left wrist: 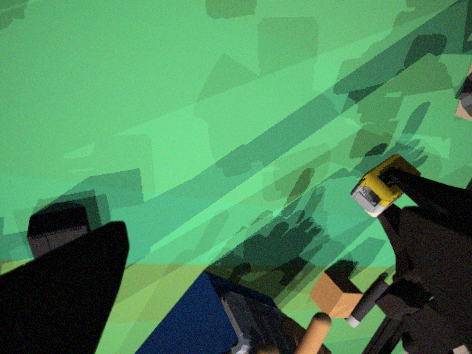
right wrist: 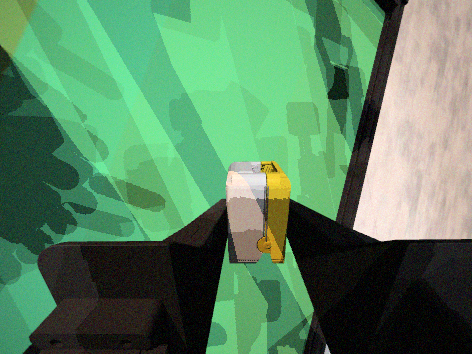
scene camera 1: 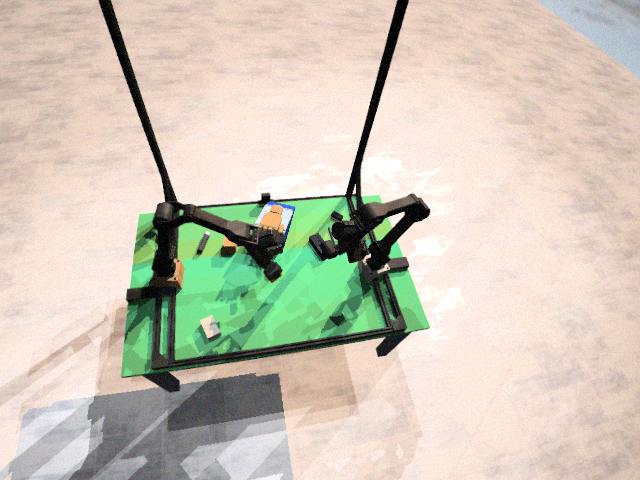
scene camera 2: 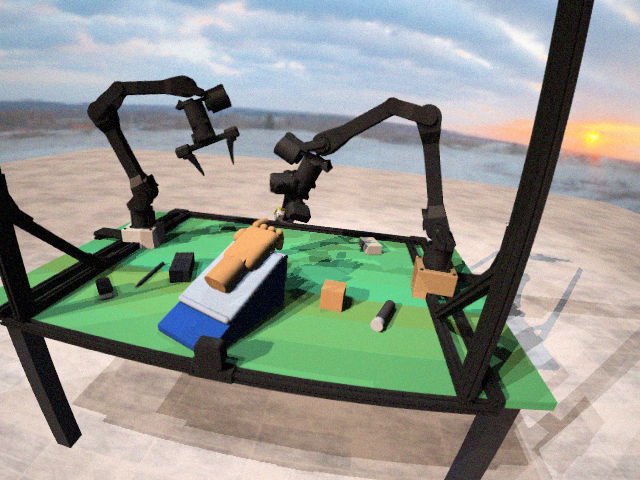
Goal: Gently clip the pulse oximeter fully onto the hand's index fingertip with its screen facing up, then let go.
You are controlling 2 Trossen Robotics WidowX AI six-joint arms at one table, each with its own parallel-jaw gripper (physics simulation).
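Places are measured from the left arm's base along level axes (x down, y ahead, z right), in centimetres.
Pixels of known places: left gripper, between the fingertips: (left wrist: 264, 227) (scene camera 2: 218, 170); right gripper, between the fingertips: (left wrist: 381, 184) (right wrist: 255, 205) (scene camera 2: 283, 216); left arm's base, origin of its link: (scene camera 1: 375, 263) (scene camera 2: 143, 225); right arm's base, origin of its link: (scene camera 1: 166, 269) (scene camera 2: 436, 265).
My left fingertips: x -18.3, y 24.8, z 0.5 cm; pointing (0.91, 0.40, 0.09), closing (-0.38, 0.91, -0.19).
Observation:
For each thing: its top centre in the pictures, then the offset to it from my left fingertips.
- white-and-yellow pulse oximeter, centre of its top: (right wrist: 286, 224) (left wrist: 409, 199) (scene camera 2: 285, 206) dx +8.5, dy +19.9, dz +5.6 cm
- orange cube, centre of its top: (left wrist: 345, 305) (scene camera 2: 334, 286) (scene camera 1: 229, 241) dx +19.1, dy +31.6, dz +31.9 cm
- dark cylinder, centre of its top: (left wrist: 372, 308) (scene camera 2: 384, 309) (scene camera 1: 203, 240) dx +21.4, dy +42.3, dz +37.9 cm
- pale block, centre of its top: (scene camera 2: 370, 241) (scene camera 1: 210, 326) dx +21.2, dy +48.8, dz -2.1 cm
- black block, centre of its top: (left wrist: 70, 276) (scene camera 2: 182, 260) (scene camera 1: 319, 243) dx +20.6, dy -6.5, dz +18.8 cm
- pen, centre of its top: (scene camera 2: 149, 272) dx +23.2, dy -14.5, dz +21.5 cm
- small dark object, centre of its top: (scene camera 2: 103, 282) (scene camera 1: 337, 214) dx +20.9, dy -21.6, dz +31.5 cm
The white-and-yellow pulse oximeter (scene camera 2: 279, 213) (left wrist: 385, 185) (right wrist: 247, 215) is held above the table, its white and yellow shells side by side in the right wrist view. My right gripper (scene camera 1: 276, 275) (left wrist: 381, 184) is shut on it, one finger against each shell. I cannot tell where its screen faces. The tan hand (scene camera 1: 271, 220) (scene camera 2: 250, 243) lies on a blue wedge (scene camera 2: 191, 322) (left wrist: 190, 315) with a pale top, fingers toward the raised end. The oximeter is beyond the fingertips in scene camera 2, apart from them. My left gripper (scene camera 2: 217, 168) is open and empty, high above the table.
An orange cube (scene camera 2: 332, 295) (left wrist: 332, 296) and a dark cylinder (scene camera 2: 383, 315) (left wrist: 367, 302) lie right of the wedge in scene camera 2; a pale block (scene camera 1: 209, 327) (scene camera 2: 370, 245) lies farther back. A black block (scene camera 2: 181, 267), a pen (scene camera 2: 149, 274) and a small dark object (scene camera 2: 104, 287) lie left.

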